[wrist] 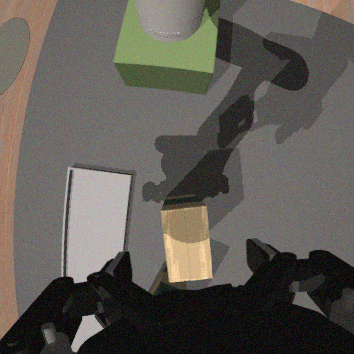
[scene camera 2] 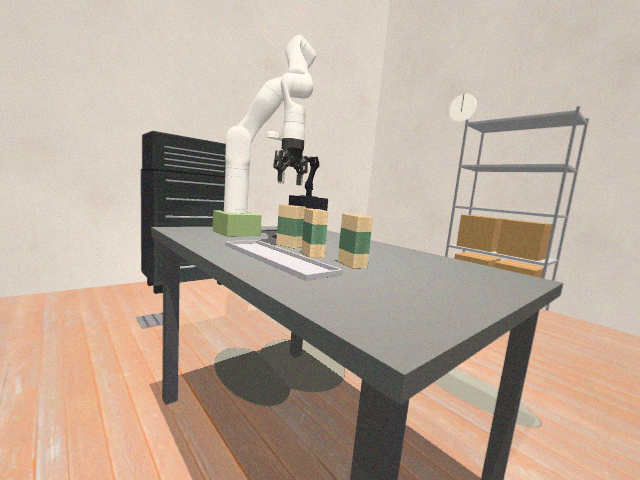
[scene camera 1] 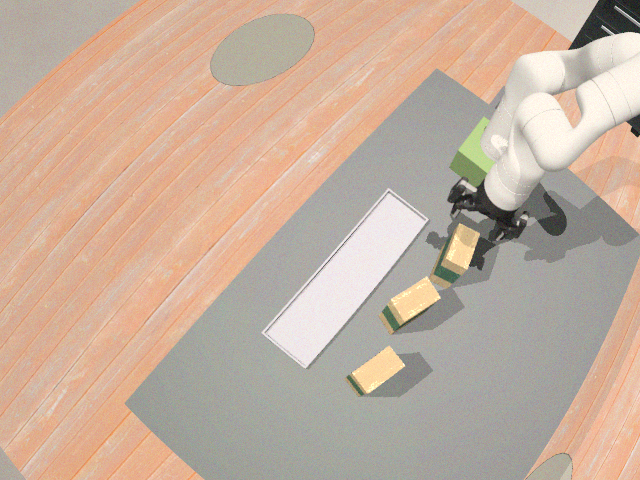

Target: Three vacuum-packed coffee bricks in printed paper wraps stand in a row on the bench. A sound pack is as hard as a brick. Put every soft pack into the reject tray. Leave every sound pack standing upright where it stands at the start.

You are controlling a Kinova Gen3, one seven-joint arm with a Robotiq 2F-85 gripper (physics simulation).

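Frame: origin at the arm's base, x left, y back, z up, level; millimetres.
Seen in the pictures: gripper, between the fingertips: (wrist: 188, 258) (scene camera 2: 290, 184) (scene camera 1: 476, 224); arm's base, origin of its link: (wrist: 169, 16) (scene camera 2: 235, 212).
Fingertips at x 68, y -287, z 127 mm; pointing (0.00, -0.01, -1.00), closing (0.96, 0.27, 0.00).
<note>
Offsets run from my fingertips to a thing's top centre. Level surfaces: height alone.
Three tan coffee packs with green bands stand upright in a row. The pack nearest the robot base (scene camera 1: 462, 249) (scene camera 2: 290, 227) (wrist: 187, 245) is below my gripper (scene camera 1: 476, 225) (scene camera 2: 290, 181) (wrist: 188, 258), which is open and empty, its fingertips above the pack's top. The middle pack {dx -2, dy -158, dz -71 mm} (scene camera 1: 414, 299) (scene camera 2: 315, 234) stands beside it; in the wrist view it is mostly hidden. The far pack {dx +32, dy -300, dz -71 mm} (scene camera 1: 378, 369) (scene camera 2: 354, 241) stands apart from these two. The white reject tray {dx -137, dy -166, dz -198 mm} (scene camera 1: 346, 279) (scene camera 2: 284, 259) (wrist: 100, 220) lies alongside the row and is empty. Softness cannot be told by sight.
The green block (scene camera 1: 467, 157) (scene camera 2: 237, 223) (wrist: 167, 77) under the arm's base stands on the bench {dz -211 mm} (scene camera 1: 248, 361) (scene camera 2: 413, 304) (wrist: 45, 130). A black drawer cabinet (scene camera 2: 154, 206) and a metal shelf rack (scene camera 2: 522, 124) stand beyond the bench.
</note>
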